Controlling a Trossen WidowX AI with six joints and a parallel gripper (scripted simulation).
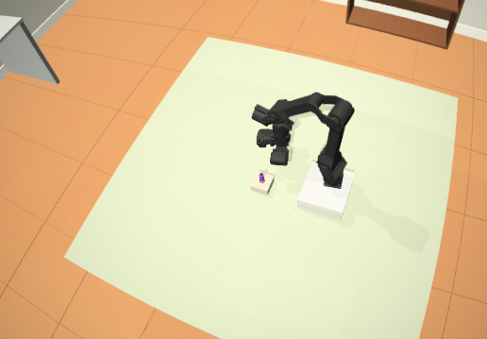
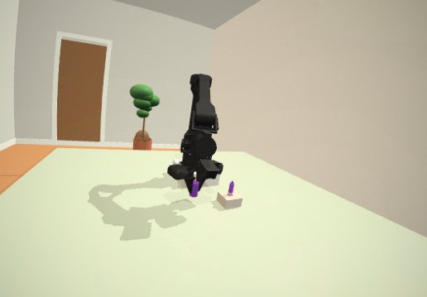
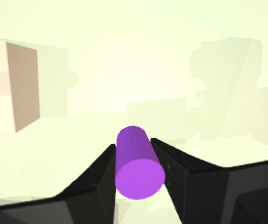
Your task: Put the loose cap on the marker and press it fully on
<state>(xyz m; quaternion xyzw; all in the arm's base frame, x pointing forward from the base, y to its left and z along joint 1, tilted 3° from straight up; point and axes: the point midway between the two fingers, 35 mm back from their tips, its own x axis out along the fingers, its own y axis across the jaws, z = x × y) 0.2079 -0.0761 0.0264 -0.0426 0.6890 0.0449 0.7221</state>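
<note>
The holder block lies 50 mm ahead of my gripper tip, 120 mm to the left of it and 20 mm below it. Round my gripper tip: cap 10 mm above.
</note>
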